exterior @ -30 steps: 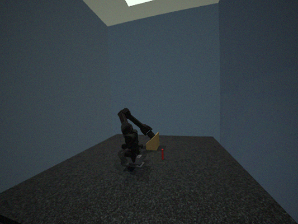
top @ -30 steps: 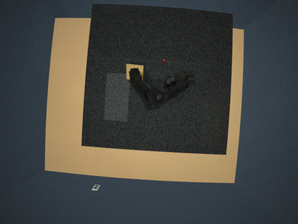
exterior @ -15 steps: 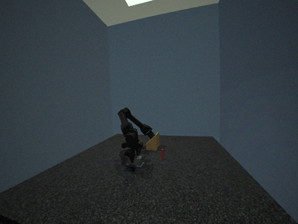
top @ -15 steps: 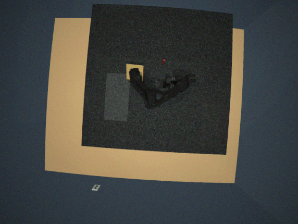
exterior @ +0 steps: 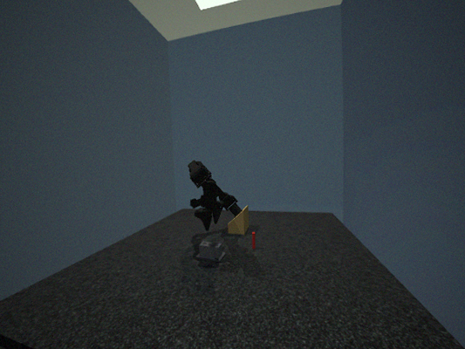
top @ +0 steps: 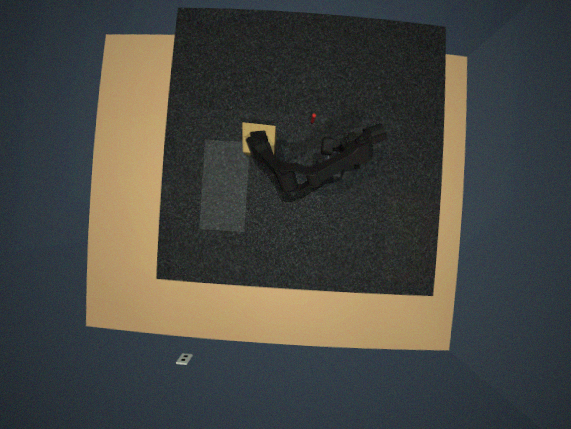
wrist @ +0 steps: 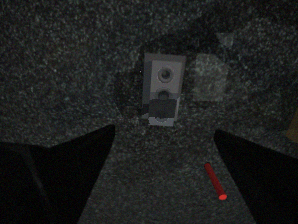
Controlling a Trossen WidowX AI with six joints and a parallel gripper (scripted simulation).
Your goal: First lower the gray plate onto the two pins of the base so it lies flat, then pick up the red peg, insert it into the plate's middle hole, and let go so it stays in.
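The red peg is 100 mm behind my gripper tip, 180 mm to the left of it and 100 mm below it. From my gripper tip the other things lie so: gray plate 10 mm behind, 10 mm to the right, 100 mm below.
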